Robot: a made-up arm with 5 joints. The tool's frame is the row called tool. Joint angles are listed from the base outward. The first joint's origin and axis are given. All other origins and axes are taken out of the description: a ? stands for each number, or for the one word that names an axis. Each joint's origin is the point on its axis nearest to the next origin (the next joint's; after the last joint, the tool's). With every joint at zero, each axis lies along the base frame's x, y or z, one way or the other. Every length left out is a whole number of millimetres.
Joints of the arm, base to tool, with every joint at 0 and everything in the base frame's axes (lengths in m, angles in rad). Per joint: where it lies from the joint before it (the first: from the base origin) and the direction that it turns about. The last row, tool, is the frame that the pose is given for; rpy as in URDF.
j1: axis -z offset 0.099 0 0.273
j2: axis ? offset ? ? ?
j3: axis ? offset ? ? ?
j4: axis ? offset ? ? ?
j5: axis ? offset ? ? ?
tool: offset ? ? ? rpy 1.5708 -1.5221 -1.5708
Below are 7 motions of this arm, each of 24 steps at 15 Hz.
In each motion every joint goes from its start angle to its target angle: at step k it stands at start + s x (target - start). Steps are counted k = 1, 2, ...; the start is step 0. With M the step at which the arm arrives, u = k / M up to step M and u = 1 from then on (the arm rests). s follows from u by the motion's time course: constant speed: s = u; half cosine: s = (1 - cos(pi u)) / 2; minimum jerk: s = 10 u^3 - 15 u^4 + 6 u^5.
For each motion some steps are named. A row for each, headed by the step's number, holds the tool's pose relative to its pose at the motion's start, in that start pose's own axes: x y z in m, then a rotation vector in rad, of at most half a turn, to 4 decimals.
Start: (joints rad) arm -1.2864 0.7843 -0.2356 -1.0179 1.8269
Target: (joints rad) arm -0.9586 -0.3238 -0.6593 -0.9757 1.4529
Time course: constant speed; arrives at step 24
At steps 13, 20, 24:
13: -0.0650 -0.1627 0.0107 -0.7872 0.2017 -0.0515
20: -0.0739 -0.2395 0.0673 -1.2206 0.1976 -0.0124
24: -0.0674 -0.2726 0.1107 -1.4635 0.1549 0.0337

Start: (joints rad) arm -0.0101 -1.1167 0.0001 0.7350 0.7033
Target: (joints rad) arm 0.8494 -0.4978 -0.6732 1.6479 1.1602
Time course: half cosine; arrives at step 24
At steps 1, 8, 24:
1: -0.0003 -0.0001 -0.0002 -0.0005 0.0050 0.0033
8: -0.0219 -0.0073 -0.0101 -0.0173 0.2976 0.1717
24: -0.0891 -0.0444 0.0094 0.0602 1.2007 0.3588

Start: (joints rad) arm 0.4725 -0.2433 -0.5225 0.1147 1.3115
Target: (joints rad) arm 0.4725 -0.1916 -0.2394 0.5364 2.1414
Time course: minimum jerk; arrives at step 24
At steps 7, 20, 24:
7: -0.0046 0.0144 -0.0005 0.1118 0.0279 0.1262
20: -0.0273 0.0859 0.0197 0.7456 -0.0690 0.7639
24: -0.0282 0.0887 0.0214 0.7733 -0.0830 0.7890

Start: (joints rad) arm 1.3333 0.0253 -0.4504 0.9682 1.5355
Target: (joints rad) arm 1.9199 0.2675 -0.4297 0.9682 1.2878
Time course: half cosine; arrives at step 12
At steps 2, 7, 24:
2: -0.0081 0.0012 -0.0029 0.0145 0.0349 -0.0372
7: -0.0791 0.0195 -0.0146 0.1136 0.3233 -0.3709
24: -0.1246 0.0396 -0.0099 0.1566 0.5073 -0.6093

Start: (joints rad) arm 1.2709 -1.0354 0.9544 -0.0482 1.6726
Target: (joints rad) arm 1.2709 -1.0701 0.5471 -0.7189 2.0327
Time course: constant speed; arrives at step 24
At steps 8, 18, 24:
8: -0.0024 -0.0444 0.0077 -0.3687 0.0419 0.1187
18: -0.0049 -0.0928 0.0357 -0.8222 0.1565 0.2542
24: -0.0061 -0.1151 0.0603 -1.0880 0.2584 0.3220

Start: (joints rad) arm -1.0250 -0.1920 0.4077 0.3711 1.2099
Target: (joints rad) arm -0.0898 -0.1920 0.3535 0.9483 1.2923
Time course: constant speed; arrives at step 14
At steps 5, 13, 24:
5: -0.0616 -0.0064 0.0074 0.0707 0.3111 -0.1812
13: -0.1393 0.0096 0.0516 0.2080 0.7136 -0.5737
24: -0.1462 0.0135 0.0588 0.2253 0.7539 -0.6311

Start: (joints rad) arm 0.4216 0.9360 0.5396 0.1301 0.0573
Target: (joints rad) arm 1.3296 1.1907 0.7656 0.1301 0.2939
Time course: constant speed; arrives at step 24
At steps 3, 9, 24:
3: -0.0089 -0.0121 -0.0031 0.0088 0.0598 -0.0837
9: -0.0299 -0.0296 -0.0077 0.0518 0.1756 -0.2498
24: -0.0825 -0.0354 -0.0088 0.2990 0.4056 -0.6504

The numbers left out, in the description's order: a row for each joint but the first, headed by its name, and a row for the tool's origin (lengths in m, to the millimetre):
j2: axis +y, xyz 0.025 0.011 0
j3: axis +y, xyz 0.022 0 0.087
j4: axis +y, xyz 0.085 0 0.003
j5: axis -x, xyz 0.09 0 0
tool: xyz 0 0 0

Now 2 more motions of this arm.
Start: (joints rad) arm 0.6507 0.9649 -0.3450 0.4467 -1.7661
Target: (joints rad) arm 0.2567 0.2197 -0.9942 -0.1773 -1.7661
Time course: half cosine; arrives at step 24
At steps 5, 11, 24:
5: -0.0166 0.0260 0.0156 0.1967 0.0730 0.0335
11: -0.0682 0.0856 0.1001 0.8148 0.3504 0.1039
24: -0.0872 0.0737 0.3021 1.8162 0.9345 0.0269

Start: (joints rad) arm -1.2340 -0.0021 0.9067 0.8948 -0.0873
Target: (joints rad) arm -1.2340 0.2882 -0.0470 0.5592 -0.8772
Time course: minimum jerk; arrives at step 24
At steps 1, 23, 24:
1: 0.0001 0.0000 0.0000 0.0001 -0.0007 -0.0005
23: 0.1170 0.0160 0.0898 0.5177 -0.8822 -0.7214
24: 0.1171 0.0160 0.0899 0.5183 -0.8827 -0.7218

